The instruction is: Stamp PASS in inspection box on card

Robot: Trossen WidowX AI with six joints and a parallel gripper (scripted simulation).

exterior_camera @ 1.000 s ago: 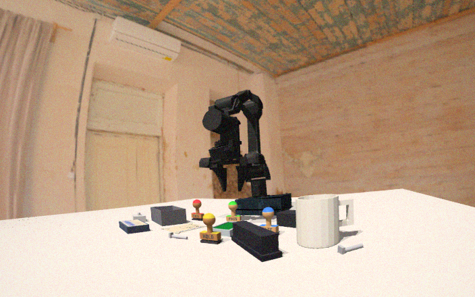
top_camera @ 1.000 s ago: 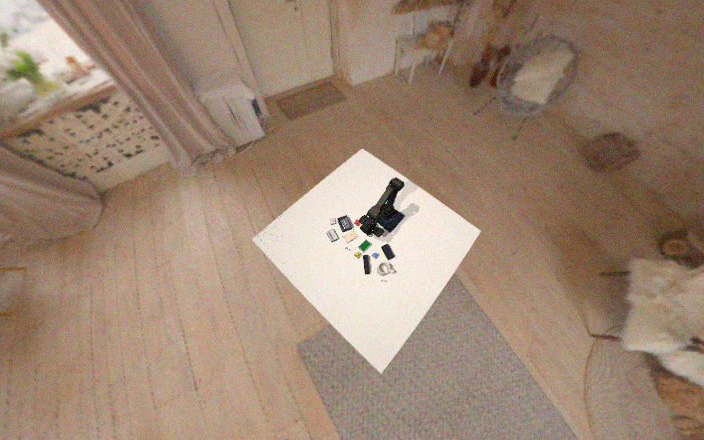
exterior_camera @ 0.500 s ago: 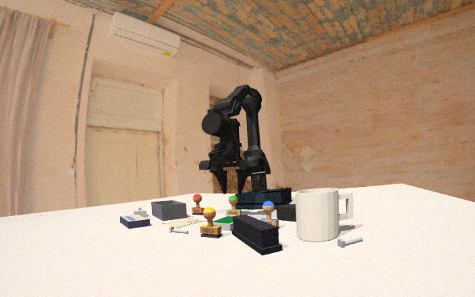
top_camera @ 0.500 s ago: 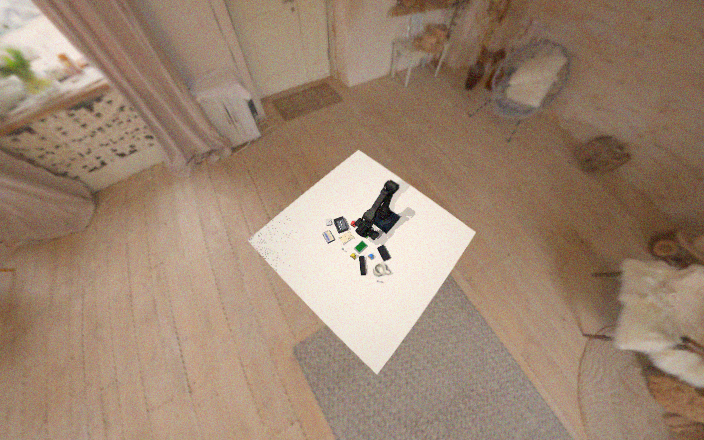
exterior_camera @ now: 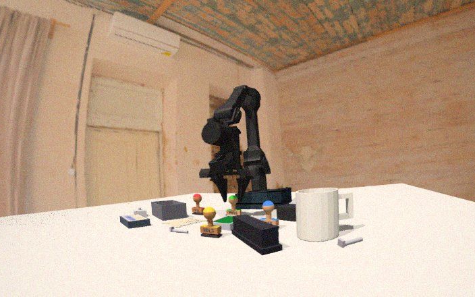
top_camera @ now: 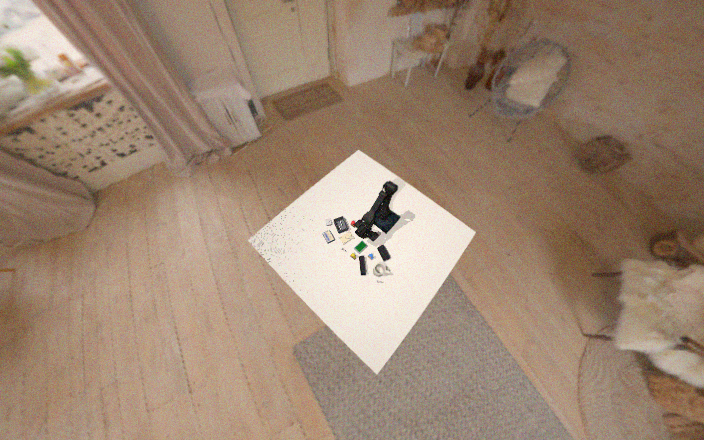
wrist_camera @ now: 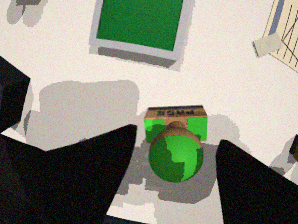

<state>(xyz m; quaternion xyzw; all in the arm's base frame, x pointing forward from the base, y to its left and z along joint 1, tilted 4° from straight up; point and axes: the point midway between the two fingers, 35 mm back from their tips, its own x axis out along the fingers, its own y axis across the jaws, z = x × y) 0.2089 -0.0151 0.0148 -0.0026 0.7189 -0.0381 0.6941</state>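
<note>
My gripper tip is 9 cm short of the green ink pad, 4 cm above it and 3 cm to the right of it. Round my gripper tip: blue-knobbed stamp: 13 cm to the left, 10 cm ahead, 3 cm below; cream card: 10 cm to the right, 10 cm ahead, 5 cm below; red-knobbed stamp: 13 cm to the right, 2 cm below, 2 cm behind.
</note>
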